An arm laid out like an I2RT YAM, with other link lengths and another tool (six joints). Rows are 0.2 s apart.
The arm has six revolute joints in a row. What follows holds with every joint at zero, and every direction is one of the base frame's.
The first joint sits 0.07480 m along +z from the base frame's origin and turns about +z.
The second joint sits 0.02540 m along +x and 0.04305 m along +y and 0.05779 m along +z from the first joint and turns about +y.
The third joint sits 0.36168 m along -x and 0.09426 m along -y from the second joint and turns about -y.
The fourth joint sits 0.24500 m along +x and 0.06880 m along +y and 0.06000 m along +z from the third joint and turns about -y.
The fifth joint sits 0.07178 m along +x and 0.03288 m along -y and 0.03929 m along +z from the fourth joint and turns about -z.
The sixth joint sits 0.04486 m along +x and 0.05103 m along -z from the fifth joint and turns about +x.
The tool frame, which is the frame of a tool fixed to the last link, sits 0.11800 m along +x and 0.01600 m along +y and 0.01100 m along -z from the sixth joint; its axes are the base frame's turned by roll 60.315, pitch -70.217 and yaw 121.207 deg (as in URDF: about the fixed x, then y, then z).
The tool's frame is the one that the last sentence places.
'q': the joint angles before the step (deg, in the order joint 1, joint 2, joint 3, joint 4, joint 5, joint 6). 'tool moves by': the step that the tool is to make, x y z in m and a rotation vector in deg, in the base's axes. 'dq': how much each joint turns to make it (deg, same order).
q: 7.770, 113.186, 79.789, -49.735, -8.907, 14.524
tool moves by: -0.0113, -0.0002, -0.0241, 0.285, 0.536, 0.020
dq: 0.051, 0.125, -5.780, 5.423, -0.349, 0.073
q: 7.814, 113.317, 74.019, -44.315, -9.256, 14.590
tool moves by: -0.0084, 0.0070, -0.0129, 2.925, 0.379, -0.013
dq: 0.005, 0.063, -3.836, 3.987, -2.929, 0.354
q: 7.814, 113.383, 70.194, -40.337, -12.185, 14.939
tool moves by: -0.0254, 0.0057, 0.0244, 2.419, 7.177, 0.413
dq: 0.006, -1.073, 3.445, -11.357, -3.388, -0.233
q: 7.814, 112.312, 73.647, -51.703, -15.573, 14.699
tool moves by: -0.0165, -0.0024, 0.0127, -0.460, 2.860, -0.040
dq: 0.005, -1.530, 0.445, -4.857, 0.065, 0.049
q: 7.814, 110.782, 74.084, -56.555, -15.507, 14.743
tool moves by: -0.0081, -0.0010, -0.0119, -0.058, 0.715, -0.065
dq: -0.002, 0.021, -3.048, 2.369, -0.044, 0.063
